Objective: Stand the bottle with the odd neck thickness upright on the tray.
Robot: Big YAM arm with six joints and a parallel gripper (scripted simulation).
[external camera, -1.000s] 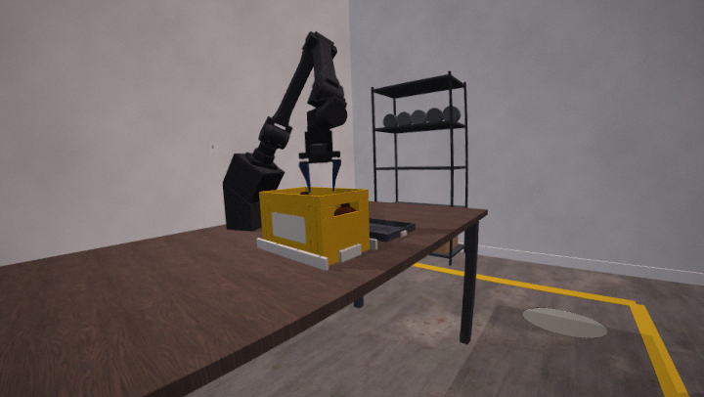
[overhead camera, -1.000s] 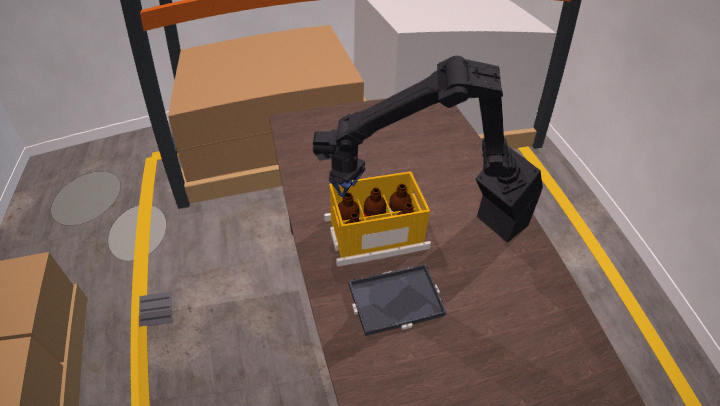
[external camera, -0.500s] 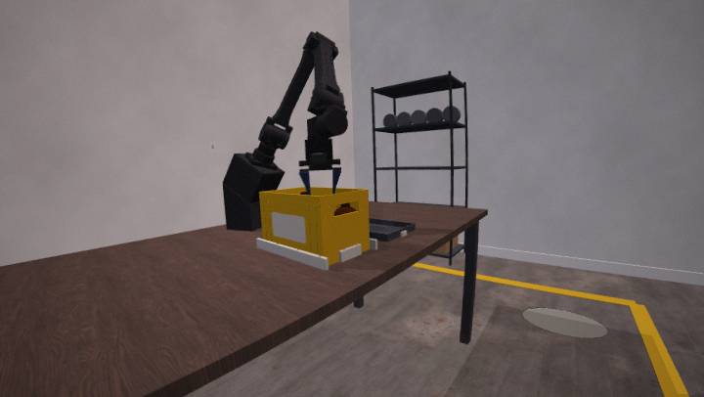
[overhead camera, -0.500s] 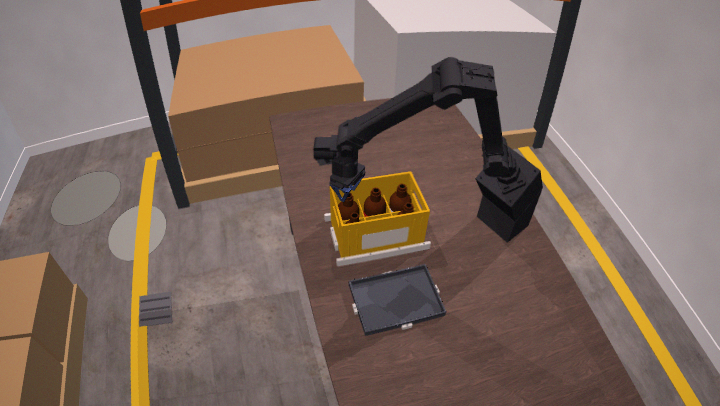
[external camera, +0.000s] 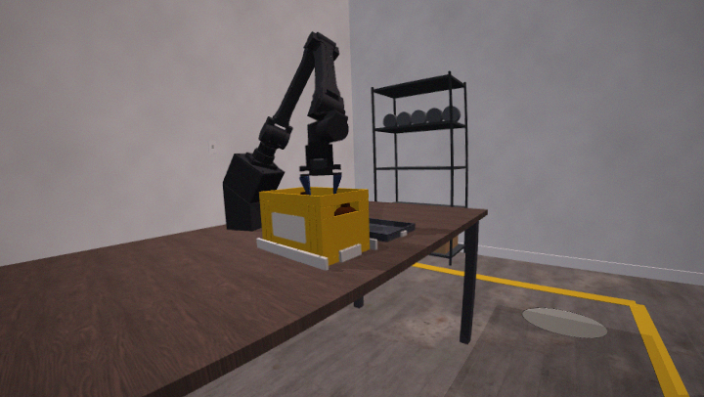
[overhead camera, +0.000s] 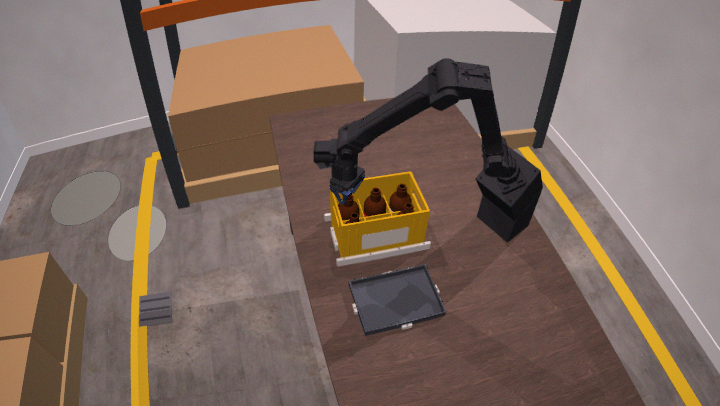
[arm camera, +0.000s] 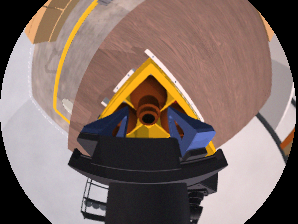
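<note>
Right now the glass bottle is 2 cm behind my hand, 9 cm to the left of it and 7 cm below it. The rest, counted from my hand: dark tray: 12 cm behind, 30 cm to the left, 14 cm below; yellow crate: 10 cm behind, 3 cm to the left, 7 cm below.
</note>
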